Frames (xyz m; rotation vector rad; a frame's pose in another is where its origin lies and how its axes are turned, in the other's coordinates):
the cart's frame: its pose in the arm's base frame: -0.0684 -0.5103 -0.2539 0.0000 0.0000 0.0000
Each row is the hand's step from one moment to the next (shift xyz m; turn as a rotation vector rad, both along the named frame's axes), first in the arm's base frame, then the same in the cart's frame.
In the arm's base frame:
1: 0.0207 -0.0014 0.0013 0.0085 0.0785 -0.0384
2: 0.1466 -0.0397 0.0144 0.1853 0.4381 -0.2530
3: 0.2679 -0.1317 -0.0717 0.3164 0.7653 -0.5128
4: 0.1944 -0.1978 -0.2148 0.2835 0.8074 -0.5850
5: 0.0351 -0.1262 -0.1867 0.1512 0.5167 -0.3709
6: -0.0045 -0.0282 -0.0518 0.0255 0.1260 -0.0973
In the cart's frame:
1: 0.0207 -0.0014 0.0013 0.0085 0.0785 -0.0384
2: 0.1466 -0.0397 0.0144 0.1853 0.4381 -0.2530
3: 0.2679 -0.1317 -0.0717 0.3164 0.7653 -0.5128
4: 0.1944 -0.1978 -0.2148 0.2835 0.8074 -0.5850
5: 0.0351 -0.1262 -0.1867 0.1512 0.5167 -0.3709
6: -0.0045 -0.0282 -0.0518 0.0255 0.1260 -0.0973

